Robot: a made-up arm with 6 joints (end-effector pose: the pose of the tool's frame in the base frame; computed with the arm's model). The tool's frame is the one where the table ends.
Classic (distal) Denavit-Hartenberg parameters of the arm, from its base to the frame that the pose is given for. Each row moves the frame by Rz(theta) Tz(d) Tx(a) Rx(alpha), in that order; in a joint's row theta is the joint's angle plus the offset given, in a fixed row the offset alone. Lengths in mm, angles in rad.
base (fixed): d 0  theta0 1.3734  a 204  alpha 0
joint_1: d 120  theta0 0.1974  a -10  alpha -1.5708
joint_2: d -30  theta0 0  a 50  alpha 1.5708
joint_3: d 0  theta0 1.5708  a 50  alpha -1.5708
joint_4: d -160  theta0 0  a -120  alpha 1.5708
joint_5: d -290  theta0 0  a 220  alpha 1.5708
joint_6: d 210  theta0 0  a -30  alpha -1.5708
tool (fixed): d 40  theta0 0  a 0  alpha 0
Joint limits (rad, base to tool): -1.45..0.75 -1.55..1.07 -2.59..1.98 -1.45..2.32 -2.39..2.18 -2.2..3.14
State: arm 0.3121 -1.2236 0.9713 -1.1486 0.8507 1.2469
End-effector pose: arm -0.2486 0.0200 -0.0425 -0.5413 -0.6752 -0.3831
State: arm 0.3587 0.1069 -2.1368 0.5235 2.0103 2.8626
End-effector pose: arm -0.1070 0.1080 -0.1550 2.5440 0.3840 0.1682
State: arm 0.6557 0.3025 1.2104 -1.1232 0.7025 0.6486
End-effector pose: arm -0.0635 -0.1470 0.1965 -1.3324 -1.4196 -0.1549
Working (the frame after each row of the table, in the pose's form):
after base (fixed): 0.0400 0.2000 0.0000 0.0000 0.0000 1.3734
after joint_1: 0.0461 0.1921 0.1200 -0.8241 -1.6736 1.6736
after joint_2: 0.0408 0.2482 0.1051 -0.3362 0.1656 2.2061
after joint_3: 0.0540 0.2021 0.1190 -1.4089 0.7482 -1.2369
after joint_4: -0.0916 0.1759 -0.0155 -0.8092 -1.2675 -1.1062
after joint_5: 0.1269 -0.0832 0.1172 0.3067 -0.9372 0.2216
after joint_6: -0.0395 -0.1754 0.2111 -1.3324 -1.4196 -0.1549

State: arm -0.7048 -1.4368 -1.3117 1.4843 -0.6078 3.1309
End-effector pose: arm 0.4483 -0.1864 0.0207 -0.4263 2.9649 -0.3373
Working (the frame after each row of the table, in the pose's form):
after base (fixed): 0.0400 0.2000 0.0000 0.0000 0.0000 1.3734
after joint_1: 0.0335 0.1924 0.1200 -1.4629 -0.6762 0.6762
after joint_2: 0.0607 0.1781 0.1696 0.6192 -1.3395 0.7083
after joint_3: 0.0551 0.1913 0.2174 -0.7247 -1.6952 -0.3730
after joint_4: 0.1009 0.0023 0.2641 -0.2622 -0.0674 0.8894
after joint_5: 0.3583 0.0094 0.0068 1.3337 0.1117 0.3227
after joint_6: 0.4420 -0.1783 0.0594 -0.4263 2.9649 -0.3373

